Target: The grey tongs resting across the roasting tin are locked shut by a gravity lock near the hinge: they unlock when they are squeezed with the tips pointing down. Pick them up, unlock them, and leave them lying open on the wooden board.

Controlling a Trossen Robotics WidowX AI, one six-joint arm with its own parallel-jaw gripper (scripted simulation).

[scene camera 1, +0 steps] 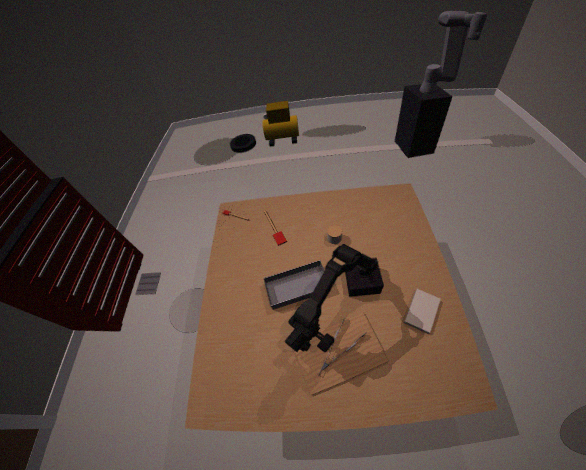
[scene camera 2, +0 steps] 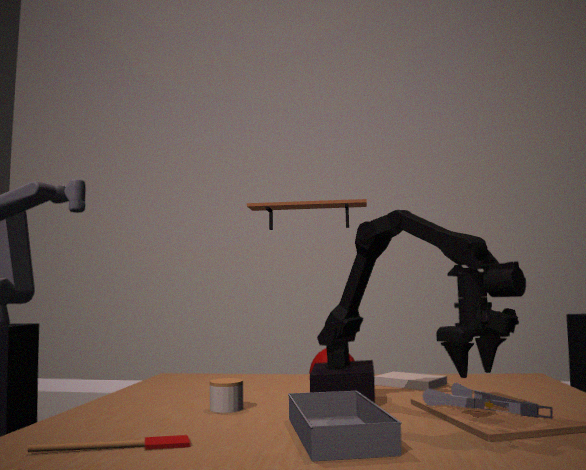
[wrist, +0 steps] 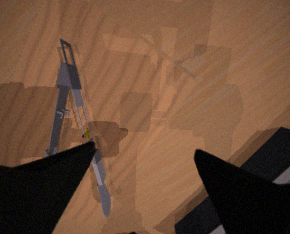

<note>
My gripper (scene camera 2: 476,375) is open and holds nothing. Also in view: a white flat block (scene camera 1: 423,308), a small lidded jar (scene camera 2: 226,394), a grey roasting tin (scene camera 2: 342,422) and a wooden board (scene camera 1: 367,354).
The white flat block shows as well in scene camera 2 (scene camera 2: 404,380). My gripper also shows in the wrist view (wrist: 145,150). The wooden board shows as well in the wrist view (wrist: 130,91). The wrist view misses the white flat block: it is out of frame. The wrist view does not show the small lidded jar: it is out of frame.
</note>
